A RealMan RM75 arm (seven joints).
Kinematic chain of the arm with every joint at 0, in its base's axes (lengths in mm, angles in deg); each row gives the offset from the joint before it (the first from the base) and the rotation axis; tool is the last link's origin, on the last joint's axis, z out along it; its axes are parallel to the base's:
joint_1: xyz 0 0 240.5 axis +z
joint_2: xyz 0 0 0 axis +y
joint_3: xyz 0 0 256 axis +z
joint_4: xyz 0 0 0 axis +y
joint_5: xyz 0 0 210 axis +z
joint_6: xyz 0 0 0 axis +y
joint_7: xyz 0 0 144 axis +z
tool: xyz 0 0 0
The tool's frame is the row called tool.
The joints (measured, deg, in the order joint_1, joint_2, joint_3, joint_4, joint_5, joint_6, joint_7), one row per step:
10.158, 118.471, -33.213, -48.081, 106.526, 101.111, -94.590
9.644, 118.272, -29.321, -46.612, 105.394, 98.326, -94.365
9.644, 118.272, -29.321, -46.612, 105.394, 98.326, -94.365
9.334, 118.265, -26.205, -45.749, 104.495, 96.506, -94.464
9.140, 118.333, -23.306, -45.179, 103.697, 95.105, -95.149
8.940, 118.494, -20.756, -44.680, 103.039, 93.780, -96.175
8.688, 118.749, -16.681, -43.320, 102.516, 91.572, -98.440
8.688, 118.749, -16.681, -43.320, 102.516, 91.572, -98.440
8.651, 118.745, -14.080, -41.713, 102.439, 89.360, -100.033
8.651, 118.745, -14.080, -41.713, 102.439, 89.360, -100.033
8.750, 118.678, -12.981, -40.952, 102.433, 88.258, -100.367
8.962, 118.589, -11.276, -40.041, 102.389, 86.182, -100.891
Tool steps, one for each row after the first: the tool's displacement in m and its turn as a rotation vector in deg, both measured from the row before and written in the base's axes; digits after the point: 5 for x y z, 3 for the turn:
0.01861, -0.00243, 0.00804, 2.614, 0.991, -6.000
0.00000, 0.00000, 0.00000, 0.000, 0.000, 0.000
0.01295, -0.00307, 0.00595, 2.212, 0.588, -4.073
0.01053, -0.00339, 0.00544, 2.355, 0.008, -3.204
0.00942, -0.00364, 0.00408, 2.270, -0.220, -2.882
0.01556, -0.00672, 0.00554, 4.063, -0.170, -4.670
0.00000, 0.00000, 0.00000, 0.000, 0.000, 0.000
0.01243, -0.00386, 0.00280, 2.746, 0.424, -3.799
0.00000, 0.00000, 0.00000, 0.000, 0.000, 0.000
0.00535, -0.00099, 0.00134, 1.067, 0.551, -1.669
0.00854, -0.00109, 0.00279, 1.720, 0.659, -2.837

